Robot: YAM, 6 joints.
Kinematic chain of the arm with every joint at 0, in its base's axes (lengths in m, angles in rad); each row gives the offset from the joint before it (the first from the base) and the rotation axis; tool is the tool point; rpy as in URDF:
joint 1: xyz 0 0 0.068 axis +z
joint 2: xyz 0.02 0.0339 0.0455 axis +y
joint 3: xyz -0.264 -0.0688 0 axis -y
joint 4: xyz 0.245 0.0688 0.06 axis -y
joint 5: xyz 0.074 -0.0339 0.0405 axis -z
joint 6: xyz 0.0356 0 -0.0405 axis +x
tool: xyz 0 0 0 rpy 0 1.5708 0
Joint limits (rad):
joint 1: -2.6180..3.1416
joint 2: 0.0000..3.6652
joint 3: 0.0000..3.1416
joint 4: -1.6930..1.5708
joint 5: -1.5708..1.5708
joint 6: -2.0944..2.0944
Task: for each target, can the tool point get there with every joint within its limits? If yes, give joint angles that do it. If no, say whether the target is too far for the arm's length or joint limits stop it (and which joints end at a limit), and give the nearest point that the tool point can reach.
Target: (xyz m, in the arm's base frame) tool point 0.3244 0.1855 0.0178
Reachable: yes | joints 0.5151 2.4420 1.4954 -0.9999 -0.0447 0.0810
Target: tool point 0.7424 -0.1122 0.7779
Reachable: no: too far | nearest point 0.4777 -0.0722 0.5345 | short by 0.362 m
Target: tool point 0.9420 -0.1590 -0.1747
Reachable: no: too far | nearest point 0.6095 -0.1029 -0.0708 | short by 0.353 m
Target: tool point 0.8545 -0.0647 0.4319
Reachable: no: too far | nearest point 0.6032 -0.0457 0.3360 | short by 0.270 m
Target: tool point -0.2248 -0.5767 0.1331
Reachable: yes | joints -1.9634 3.1900 2.8195 1.0246 -0.3721 0.4021
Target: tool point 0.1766 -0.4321 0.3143
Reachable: yes | joints -1.2439 2.1133 1.5217 1.2937 -0.9293 -0.6398
